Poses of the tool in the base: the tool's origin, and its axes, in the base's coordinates. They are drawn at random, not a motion.
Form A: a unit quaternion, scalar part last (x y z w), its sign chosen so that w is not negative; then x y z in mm.
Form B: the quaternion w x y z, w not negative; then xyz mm. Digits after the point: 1 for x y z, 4 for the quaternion.
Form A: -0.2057 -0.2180 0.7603 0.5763 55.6 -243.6 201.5
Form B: 0.5763 -0.2057 -0.2180 0.7603 55.6 -243.6 201.5
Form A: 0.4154 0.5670 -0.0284 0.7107 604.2 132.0 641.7
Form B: 0.7107 0.4154 0.5670 -0.0284 604.2 132.0 641.7
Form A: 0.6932 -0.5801 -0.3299 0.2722 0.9 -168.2 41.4
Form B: 0.2722 0.6932 -0.5801 -0.3299 0.9 -168.2 41.4
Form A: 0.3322 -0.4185 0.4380 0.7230 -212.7 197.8 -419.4
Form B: 0.7230 0.3322 -0.4185 0.4380 -212.7 197.8 -419.4
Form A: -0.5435 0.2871 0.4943 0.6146 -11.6 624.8 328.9
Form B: 0.6146 -0.5435 0.2871 0.4943 -11.6 624.8 328.9
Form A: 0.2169 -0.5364 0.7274 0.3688 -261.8 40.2 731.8
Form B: 0.3688 0.2169 -0.5364 0.7274 -261.8 40.2 731.8
